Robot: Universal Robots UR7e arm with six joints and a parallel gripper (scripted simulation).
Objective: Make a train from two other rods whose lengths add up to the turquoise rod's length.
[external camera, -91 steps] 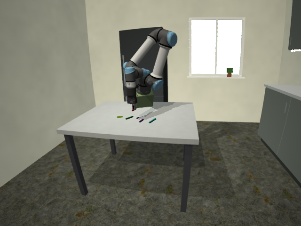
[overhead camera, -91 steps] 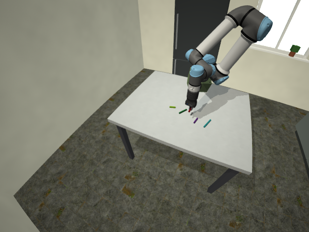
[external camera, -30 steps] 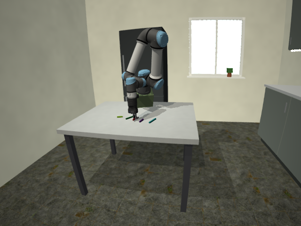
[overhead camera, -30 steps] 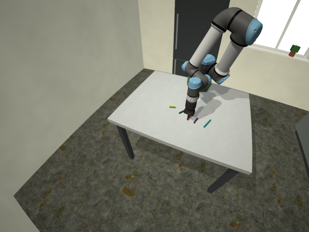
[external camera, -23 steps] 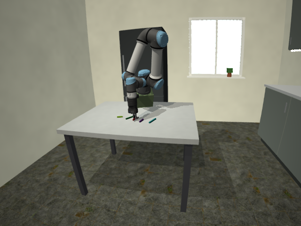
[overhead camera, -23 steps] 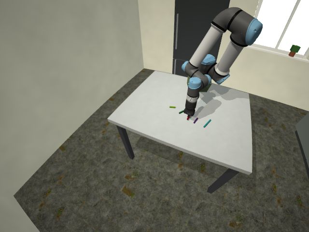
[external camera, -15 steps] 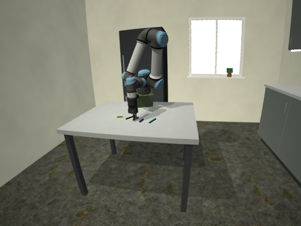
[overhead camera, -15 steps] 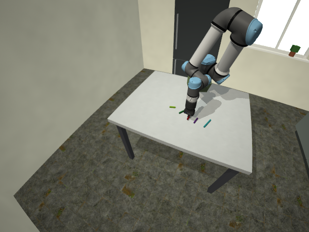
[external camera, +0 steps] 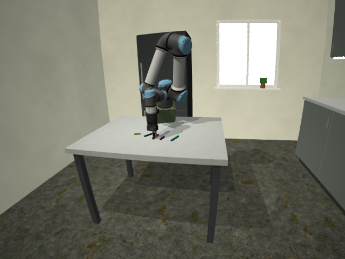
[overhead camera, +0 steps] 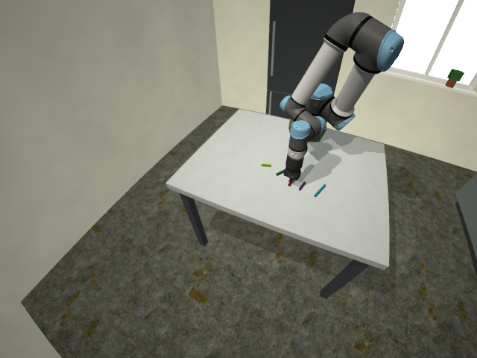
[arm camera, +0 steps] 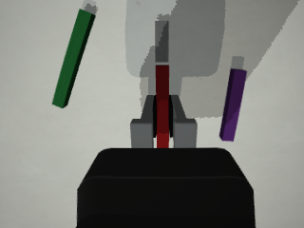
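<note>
My gripper is now 5 cm past the grey rod and 2 cm above it. From my hand the other things lie so: green rod: 7 cm to the right, 4 cm behind, 2 cm below; red rod: 1 cm below; purple rod: 6 cm to the left, 2 cm below.
</note>
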